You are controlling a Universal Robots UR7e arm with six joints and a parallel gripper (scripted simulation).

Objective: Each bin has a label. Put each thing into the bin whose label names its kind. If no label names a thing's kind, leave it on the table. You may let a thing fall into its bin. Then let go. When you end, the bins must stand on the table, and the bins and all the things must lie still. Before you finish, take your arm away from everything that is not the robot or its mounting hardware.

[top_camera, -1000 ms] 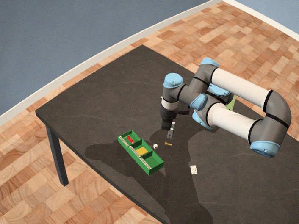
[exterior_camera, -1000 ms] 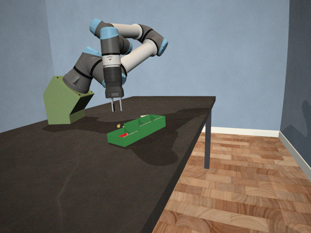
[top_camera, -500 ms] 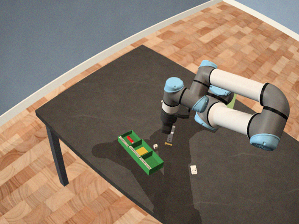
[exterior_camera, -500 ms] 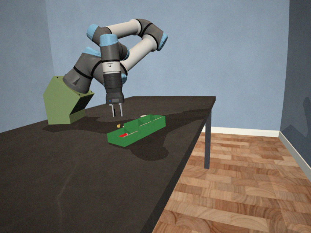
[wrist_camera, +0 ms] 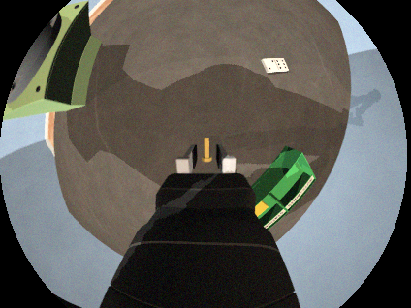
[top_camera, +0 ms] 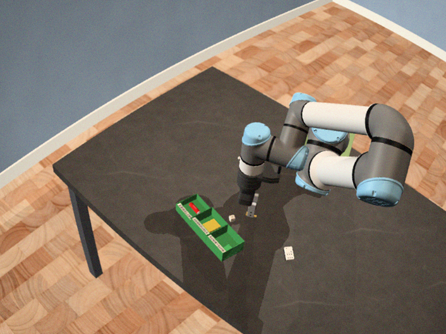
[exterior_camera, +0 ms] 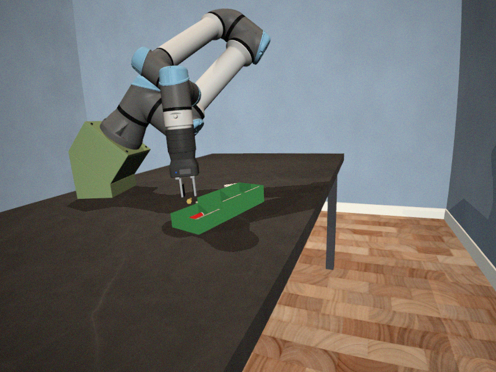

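Now: the brass bolt 30 mm below my hand. The rest, counted from my hand: flat yellow block (140 mm ahead, 40 mm to the right, 20 mm below); white die (60 mm ahead, 30 mm to the right, 30 mm below); red battery (130 mm ahead, 130 mm to the right, 20 mm below).
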